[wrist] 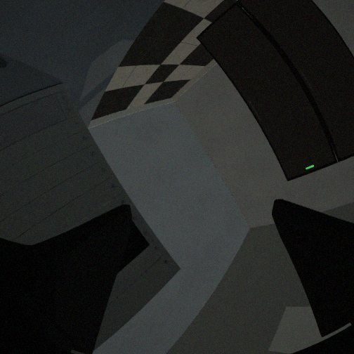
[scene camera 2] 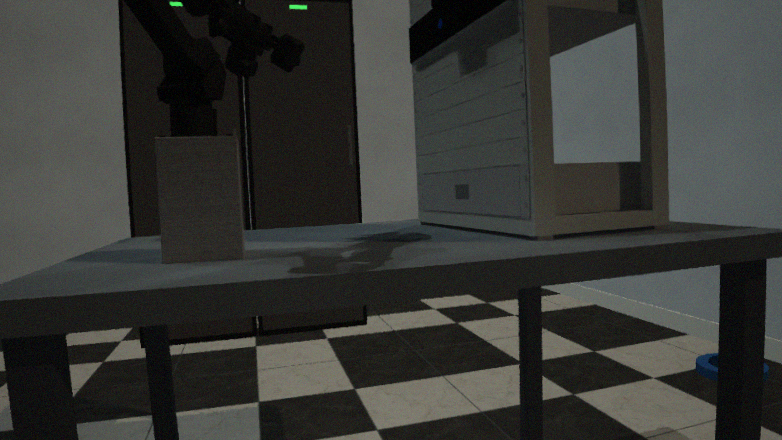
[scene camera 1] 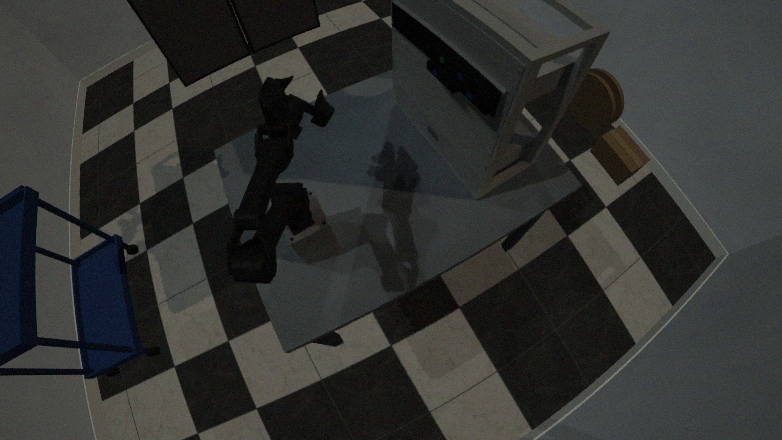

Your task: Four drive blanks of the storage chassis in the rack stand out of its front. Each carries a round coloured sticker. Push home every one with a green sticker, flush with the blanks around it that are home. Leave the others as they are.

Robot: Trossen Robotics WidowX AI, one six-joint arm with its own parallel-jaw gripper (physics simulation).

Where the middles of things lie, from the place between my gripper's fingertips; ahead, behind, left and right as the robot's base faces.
My gripper is now 450 mm short of the rack [scene camera 2: 482, 97], 150 mm to the left of it and 90 mm above it.
